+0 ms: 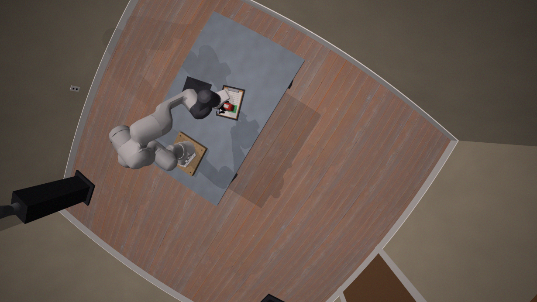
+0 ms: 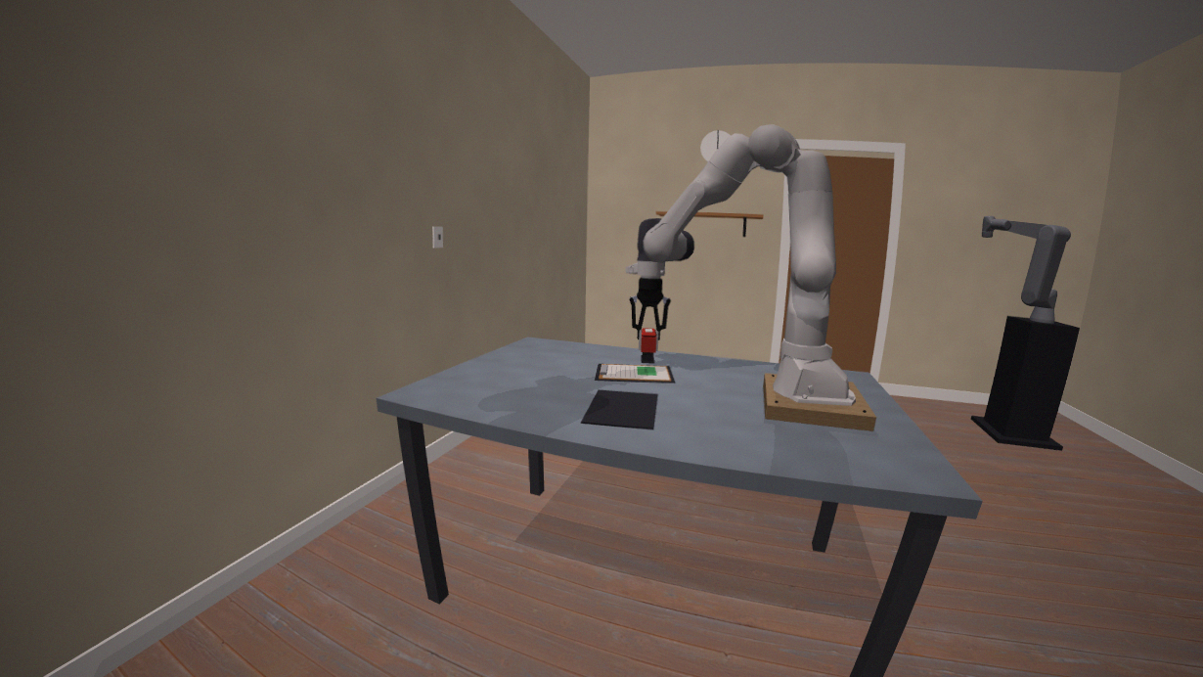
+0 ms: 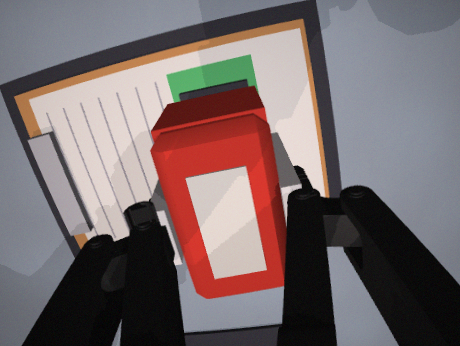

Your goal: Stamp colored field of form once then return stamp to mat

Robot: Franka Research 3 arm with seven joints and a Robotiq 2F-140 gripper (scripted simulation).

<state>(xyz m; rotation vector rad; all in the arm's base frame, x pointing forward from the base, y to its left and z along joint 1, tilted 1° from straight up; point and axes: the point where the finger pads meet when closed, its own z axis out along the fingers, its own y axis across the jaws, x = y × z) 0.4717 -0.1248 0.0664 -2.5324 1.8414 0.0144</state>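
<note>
The black mat lies 33 cm to the left of my hand, 11 cm below it and 3 cm behind it. From my hand the other things lie so: red stamp (2 cm below).
</note>
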